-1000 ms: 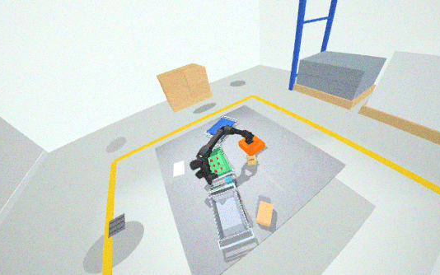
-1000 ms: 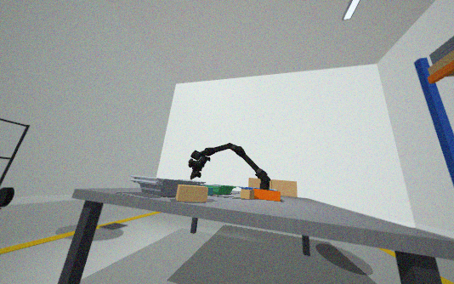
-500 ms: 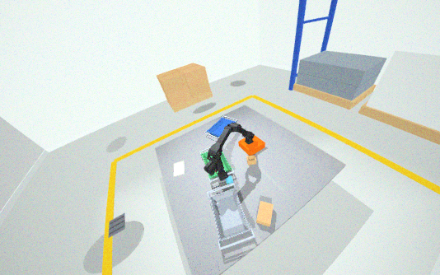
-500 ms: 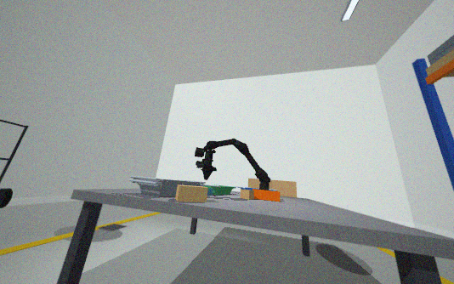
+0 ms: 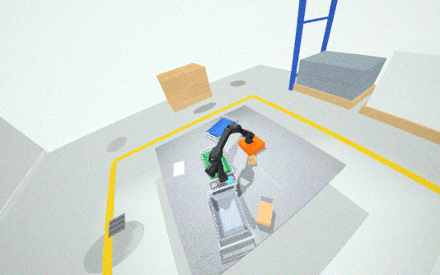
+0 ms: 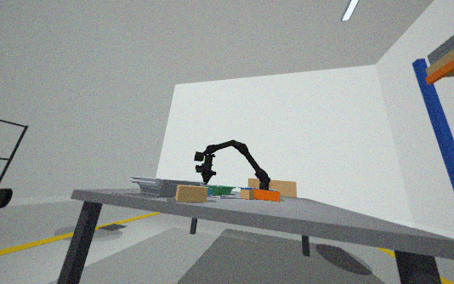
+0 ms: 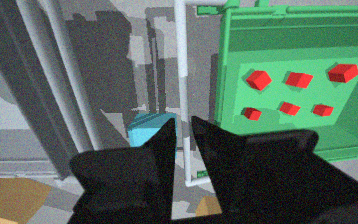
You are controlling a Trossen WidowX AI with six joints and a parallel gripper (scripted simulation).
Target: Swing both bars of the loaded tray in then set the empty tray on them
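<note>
The cyan block is 3 cm behind my gripper tip, 5 cm to the left of it and 4 cm below it. Round my gripper tip: blue tray: 33 cm behind, 56 cm to the right, 2 cm below; then tan box: 9 cm behind, 38 cm to the left, 3 cm below; then white sheet: 27 cm ahead, 36 cm to the right, 6 cm below.
</note>
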